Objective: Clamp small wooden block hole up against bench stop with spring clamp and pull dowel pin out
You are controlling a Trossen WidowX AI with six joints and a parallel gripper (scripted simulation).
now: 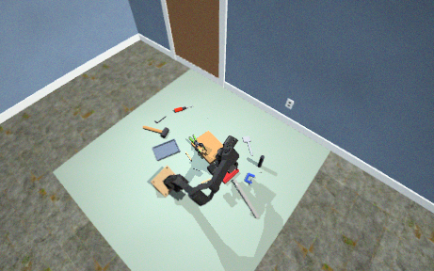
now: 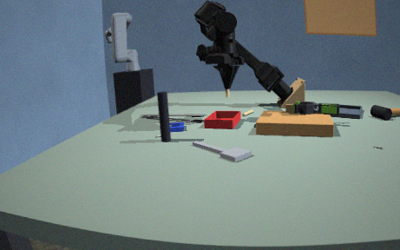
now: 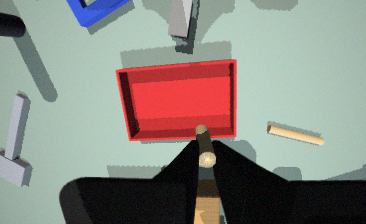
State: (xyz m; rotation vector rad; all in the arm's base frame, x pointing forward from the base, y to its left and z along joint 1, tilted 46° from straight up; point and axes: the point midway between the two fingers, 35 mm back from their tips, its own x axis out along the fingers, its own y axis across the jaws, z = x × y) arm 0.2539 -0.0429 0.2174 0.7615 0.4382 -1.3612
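The red tray lies 30 mm ahead of my hand, 10 mm to the right of it and 120 mm below it. The rest, counted from my hand: small blue object 90 mm ahead, 140 mm to the right, 130 mm below; small wooden block 20 mm ahead, 190 mm to the left, 90 mm below; dowel pin 40 mm below.
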